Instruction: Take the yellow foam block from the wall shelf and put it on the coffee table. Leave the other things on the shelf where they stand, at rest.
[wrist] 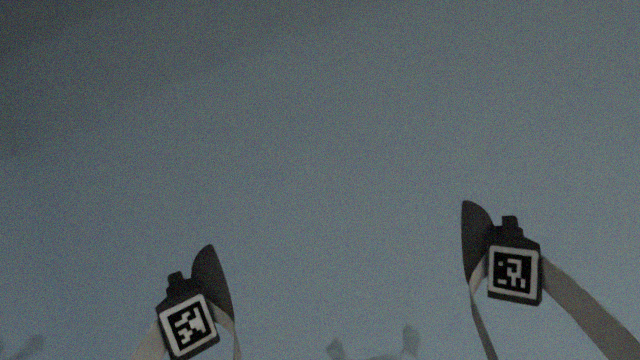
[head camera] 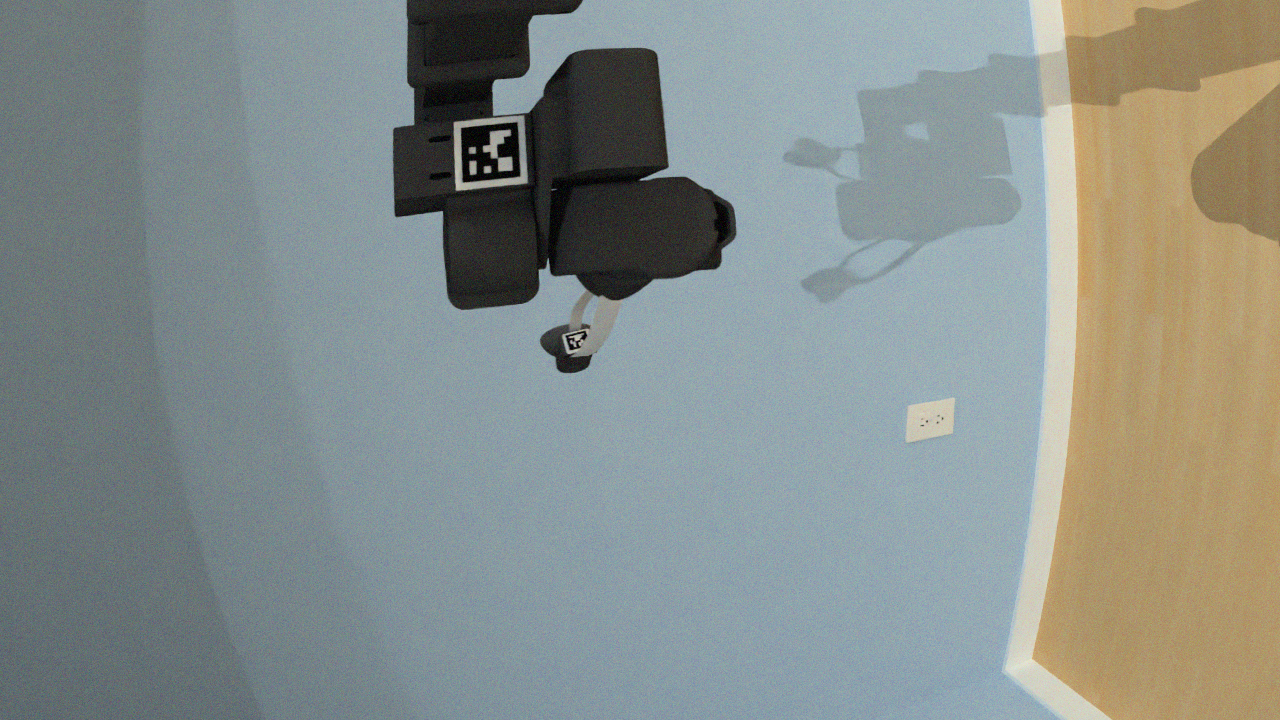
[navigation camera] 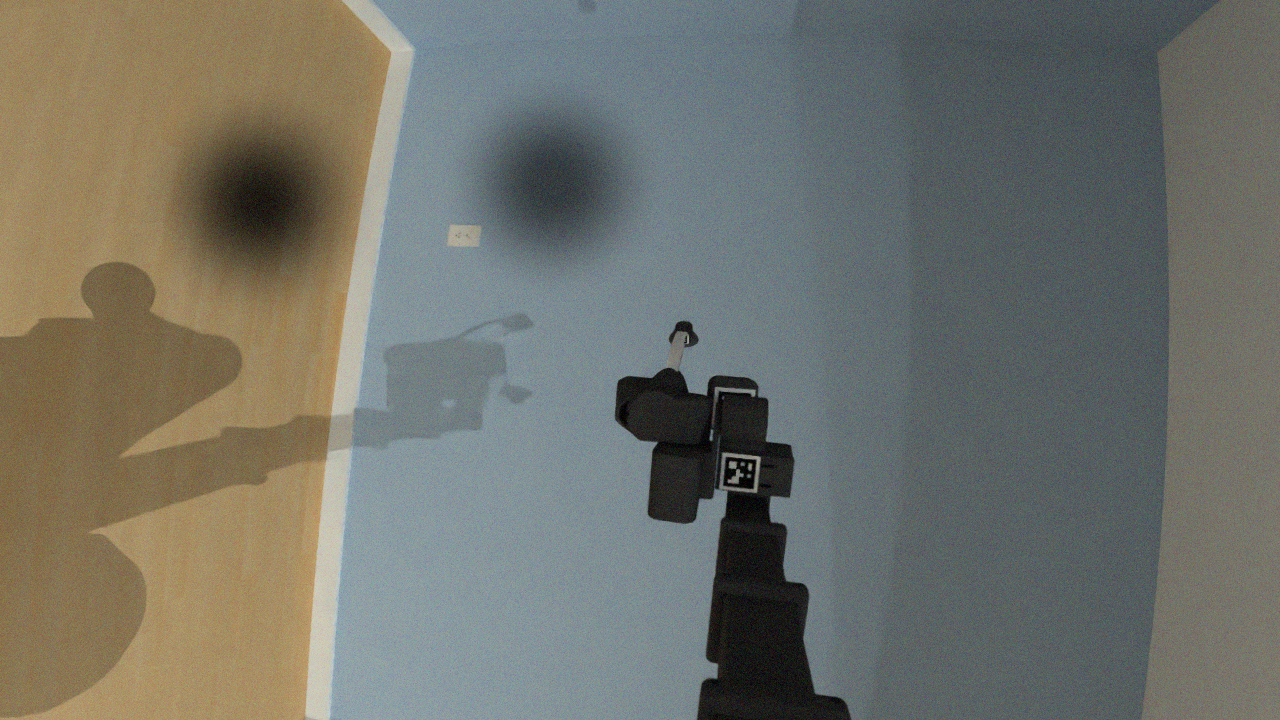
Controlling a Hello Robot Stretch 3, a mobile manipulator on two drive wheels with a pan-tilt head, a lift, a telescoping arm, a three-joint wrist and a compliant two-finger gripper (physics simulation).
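Places are measured from the robot's base along level axes (x ahead, y left, z up), in centimetres.
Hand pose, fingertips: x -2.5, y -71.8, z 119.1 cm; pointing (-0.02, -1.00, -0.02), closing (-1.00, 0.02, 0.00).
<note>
After its pixels a point has its place.
My gripper [wrist: 341, 252] {x -2.5, y -71.8, z 119.1 cm} is open in the wrist view, with its two dark fingertips wide apart and nothing between them. One fingertip [head camera: 572, 344] {x 3.9, y -66.0, z 119.7 cm} [navigation camera: 683, 334] {x 4.4, y -63.9, z 119.6 cm} shows below the wrist in the head view and above it in the navigation view; the other is hidden behind the wrist. A blue wall fills the background behind the fingers. The yellow foam block, the wall shelf and the coffee table do not show in these views.
A blue wall [head camera: 626, 537] {x 40.3, y -149.3, z 98.3 cm} [navigation camera: 537, 582] {x -72.5, y -132.0, z 76.9 cm} [wrist: 320, 125] stands beyond the arm. A white outlet [head camera: 930, 420] {x 28.5, y -147.1, z 40.3 cm} [navigation camera: 463, 235] {x 28.5, y -147.0, z 40.0 cm} is on it. A white baseboard [head camera: 1060, 358] {x 20.6, y -145.0, z 5.0 cm} [navigation camera: 344, 358] {x -13.6, y -139.8, z 2.4 cm} borders the wooden floor [head camera: 1163, 447] {x 36.8, y -115.8, z 0.1 cm} [navigation camera: 223, 53] {x 64.0, y -95.6, z 0.1 cm}. The arm [navigation camera: 760, 626] {x -8.4, y -25.9, z 128.1 cm} casts shadows on wall and floor.
</note>
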